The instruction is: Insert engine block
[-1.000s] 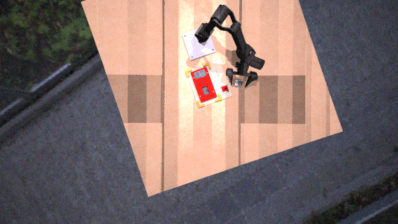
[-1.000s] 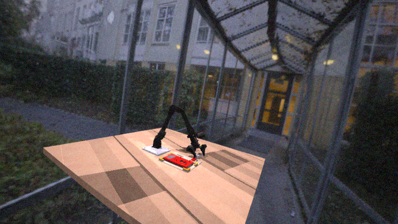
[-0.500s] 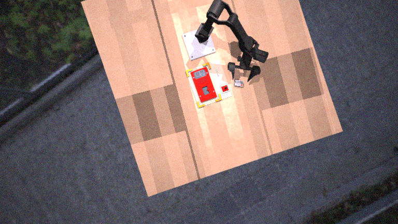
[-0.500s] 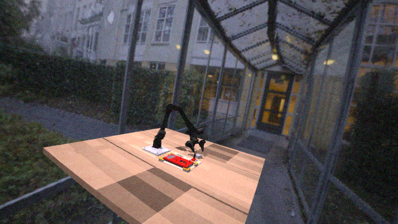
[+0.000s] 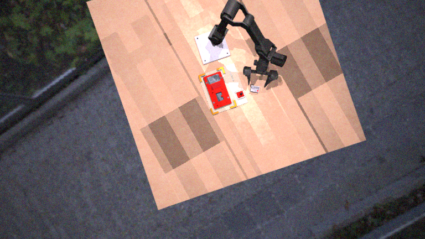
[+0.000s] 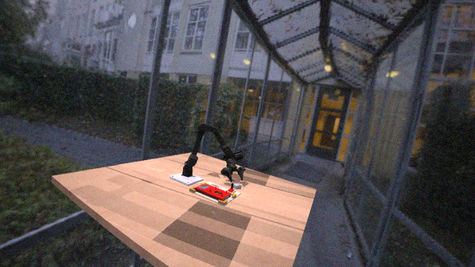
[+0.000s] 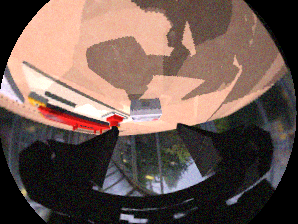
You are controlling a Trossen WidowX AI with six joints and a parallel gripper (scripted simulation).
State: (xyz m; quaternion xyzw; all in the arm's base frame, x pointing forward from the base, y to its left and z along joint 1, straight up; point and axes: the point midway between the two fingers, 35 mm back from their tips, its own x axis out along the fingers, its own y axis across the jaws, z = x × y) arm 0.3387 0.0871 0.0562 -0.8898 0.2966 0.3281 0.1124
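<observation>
Now: gripper tip 10 mm short of the grey engine block, 10 mm to the left of it and 40 mm above it.
</observation>
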